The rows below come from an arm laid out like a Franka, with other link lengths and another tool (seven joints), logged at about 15 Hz.
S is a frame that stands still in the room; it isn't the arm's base.
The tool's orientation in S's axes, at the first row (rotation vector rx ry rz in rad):
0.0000, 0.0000, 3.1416
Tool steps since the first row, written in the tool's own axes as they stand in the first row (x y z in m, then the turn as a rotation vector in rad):
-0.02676, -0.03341, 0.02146, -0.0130, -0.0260, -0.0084
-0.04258, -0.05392, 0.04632, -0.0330, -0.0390, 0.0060
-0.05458, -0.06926, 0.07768, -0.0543, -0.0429, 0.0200
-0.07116, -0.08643, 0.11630, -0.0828, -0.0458, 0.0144
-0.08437, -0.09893, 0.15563, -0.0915, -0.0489, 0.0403
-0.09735, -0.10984, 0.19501, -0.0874, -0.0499, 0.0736
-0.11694, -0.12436, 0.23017, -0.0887, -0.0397, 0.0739
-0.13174, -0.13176, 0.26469, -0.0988, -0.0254, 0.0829
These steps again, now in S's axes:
0.02676, 0.03341, 0.02146, 0.0130, 0.0260, -0.0084
0.04258, 0.05392, 0.04632, 0.0330, 0.0390, 0.0060
0.05458, 0.06926, 0.07768, 0.0543, 0.0429, 0.0200
0.07116, 0.08643, 0.11630, 0.0828, 0.0458, 0.0144
0.08437, 0.09893, 0.15563, 0.0915, 0.0489, 0.0403
0.09735, 0.10984, 0.19501, 0.0874, 0.0499, 0.0736
0.11694, 0.12436, 0.23017, 0.0887, 0.0397, 0.0739
0.13174, 0.13176, 0.26469, 0.0988, 0.0254, 0.0829

